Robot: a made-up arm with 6 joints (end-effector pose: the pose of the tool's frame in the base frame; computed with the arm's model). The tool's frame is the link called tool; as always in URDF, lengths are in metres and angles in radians.
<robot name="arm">
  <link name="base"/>
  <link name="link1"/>
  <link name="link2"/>
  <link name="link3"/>
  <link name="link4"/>
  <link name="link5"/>
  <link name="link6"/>
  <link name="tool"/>
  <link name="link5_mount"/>
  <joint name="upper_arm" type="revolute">
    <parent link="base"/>
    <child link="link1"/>
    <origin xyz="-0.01 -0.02 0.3"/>
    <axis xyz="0 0 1"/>
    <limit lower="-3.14" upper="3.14"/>
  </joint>
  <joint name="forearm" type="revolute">
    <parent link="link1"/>
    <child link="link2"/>
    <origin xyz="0.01 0.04 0"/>
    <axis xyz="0 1 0"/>
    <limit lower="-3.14" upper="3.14"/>
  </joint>
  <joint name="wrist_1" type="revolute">
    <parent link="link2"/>
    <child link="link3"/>
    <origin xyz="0 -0.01 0.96"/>
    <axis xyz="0 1 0"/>
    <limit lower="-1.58" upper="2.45"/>
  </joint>
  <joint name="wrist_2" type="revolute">
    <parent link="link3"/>
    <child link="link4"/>
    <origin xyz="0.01 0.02 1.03"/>
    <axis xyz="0 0 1"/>
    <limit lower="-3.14" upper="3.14"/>
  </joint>
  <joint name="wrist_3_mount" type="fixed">
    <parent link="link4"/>
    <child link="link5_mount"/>
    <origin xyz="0 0 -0.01"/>
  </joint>
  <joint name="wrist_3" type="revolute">
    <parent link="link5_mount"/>
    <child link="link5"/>
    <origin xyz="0 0 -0.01"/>
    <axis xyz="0 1 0"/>
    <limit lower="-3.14" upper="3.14"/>
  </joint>
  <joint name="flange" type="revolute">
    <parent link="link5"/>
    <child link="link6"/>
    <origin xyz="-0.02 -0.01 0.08"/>
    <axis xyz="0 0 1"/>
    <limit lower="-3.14" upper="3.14"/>
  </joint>
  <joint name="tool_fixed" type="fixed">
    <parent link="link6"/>
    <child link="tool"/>
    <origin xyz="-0.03 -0.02 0.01" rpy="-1.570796 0 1.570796"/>
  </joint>
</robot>
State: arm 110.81 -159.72 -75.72 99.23 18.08 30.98
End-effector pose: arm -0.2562 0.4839 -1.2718 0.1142 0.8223 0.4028 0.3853
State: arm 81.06 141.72 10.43 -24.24 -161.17 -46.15
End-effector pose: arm 0.1077 0.9755 -1.2697 0.1595 -0.2363 -0.7444 0.6038
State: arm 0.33 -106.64 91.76 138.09 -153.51 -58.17
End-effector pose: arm -1.1514 0.0245 0.9010 0.4863 0.5663 -0.6410 -0.1786
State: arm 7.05 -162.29 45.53 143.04 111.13 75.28
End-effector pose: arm -1.1652 -0.0243 -1.0876 0.1600 -0.4131 0.3947 0.8050
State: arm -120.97 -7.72 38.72 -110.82 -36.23 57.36
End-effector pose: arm -0.1169 -0.4520 2.1739 0.7125 -0.2897 0.6244 -0.1365
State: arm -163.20 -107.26 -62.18 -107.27 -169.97 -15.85
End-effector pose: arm 1.0038 0.2651 -0.8852 0.7578 -0.6289 -0.1549 0.0784
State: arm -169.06 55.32 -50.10 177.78 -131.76 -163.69
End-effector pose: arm -0.9511 -0.2322 1.7876 0.6519 0.2156 -0.3544 -0.6348
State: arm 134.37 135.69 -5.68 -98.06 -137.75 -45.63
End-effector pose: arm -1.0166 0.9092 -0.9774 0.6150 -0.1150 0.7609 -0.1724
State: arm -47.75 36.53 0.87 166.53 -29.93 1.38
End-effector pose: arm 0.9139 -0.9488 1.8538 0.0006 0.2813 -0.9362 0.2105
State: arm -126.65 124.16 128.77 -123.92 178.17 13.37
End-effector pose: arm 0.0523 0.0119 -0.5541 0.3799 -0.3500 -0.8562 0.0061
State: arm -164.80 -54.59 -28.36 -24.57 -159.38 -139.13
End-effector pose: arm 1.6399 0.3437 0.9697 0.5588 0.5413 0.6124 -0.1405
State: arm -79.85 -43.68 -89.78 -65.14 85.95 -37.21
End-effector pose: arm -0.2976 1.4098 0.2851 0.4844 -0.6362 -0.4218 -0.4274
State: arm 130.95 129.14 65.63 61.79 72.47 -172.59
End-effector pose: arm -0.4086 0.2349 -1.2921 0.9660 0.0587 -0.1894 -0.1661
